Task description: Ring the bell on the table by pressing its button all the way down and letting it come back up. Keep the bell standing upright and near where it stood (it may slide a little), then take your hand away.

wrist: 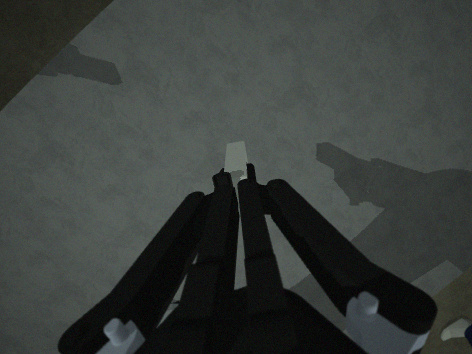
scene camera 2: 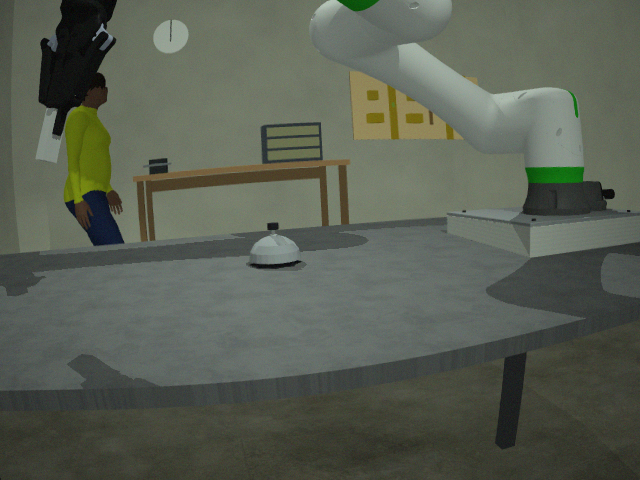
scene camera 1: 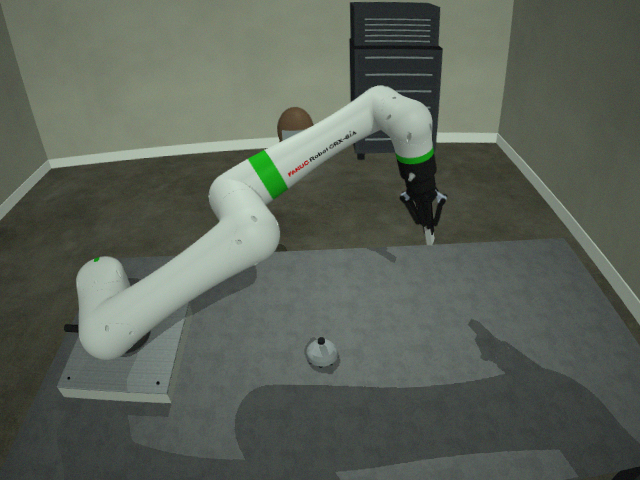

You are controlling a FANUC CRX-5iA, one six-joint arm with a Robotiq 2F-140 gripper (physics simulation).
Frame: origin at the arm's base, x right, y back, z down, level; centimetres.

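Seen in the pictures: gripper, between the fingertips: [wrist: 238, 156] [scene camera 2: 45, 161] [scene camera 1: 430, 241]; arm's base, origin of its link: [scene camera 2: 556, 212].
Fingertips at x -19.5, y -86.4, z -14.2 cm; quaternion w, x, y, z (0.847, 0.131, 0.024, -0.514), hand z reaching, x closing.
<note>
Offsets run from my fingertips to a thing's top centre. Level surfaces: height alone.
The bell {dz +12.9, dx +22.7, dy +31.4 cm} [scene camera 1: 321, 354] [scene camera 2: 274, 250] is a silvery-white dome with a black button {dz +12.9, dx +22.7, dy +31.4 cm} [scene camera 1: 321, 340] [scene camera 2: 272, 226] on top. It stands upright on the grey table, and its button is up. The bell does not show in the wrist view. My gripper [scene camera 1: 429, 236] [scene camera 2: 48, 138] [wrist: 238, 156] is shut and empty, with its pale fingertips together. It hangs high above the table, well away from the bell: to the right of it and farther back in scene camera 1, and up at the far left in scene camera 2.
The grey table {dz +19.5 cm} [scene camera 1: 413, 310] [scene camera 2: 206, 320] [wrist: 150, 130] carries the arm's base plate [scene camera 1: 149, 384] [scene camera 2: 573, 235] at one end. The arm's shadows lie on the table top. A person [scene camera 2: 90, 149] stands behind the table, near a wooden workbench [scene camera 2: 237, 169]. A dark tool cabinet [scene camera 1: 395, 67] stands beyond the table.
</note>
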